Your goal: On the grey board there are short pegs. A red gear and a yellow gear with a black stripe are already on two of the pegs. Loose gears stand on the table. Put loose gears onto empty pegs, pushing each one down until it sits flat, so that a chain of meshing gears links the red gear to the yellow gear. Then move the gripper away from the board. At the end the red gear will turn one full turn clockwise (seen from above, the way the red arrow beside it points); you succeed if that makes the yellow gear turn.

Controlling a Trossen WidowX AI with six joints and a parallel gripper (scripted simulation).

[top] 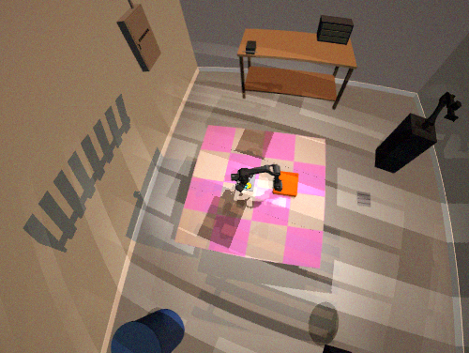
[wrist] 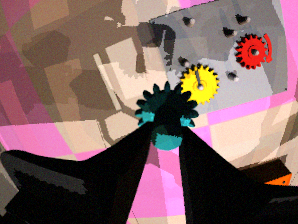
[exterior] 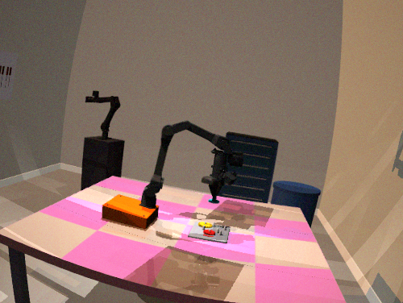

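My gripper tip is 40 mm short of the red gear, 140 mm to the left of it and 130 mm above it. From my gripper tip the other things lie so: yellow gear 10 mm behind, 50 mm to the right, 130 mm below; teal gear 10 mm below.
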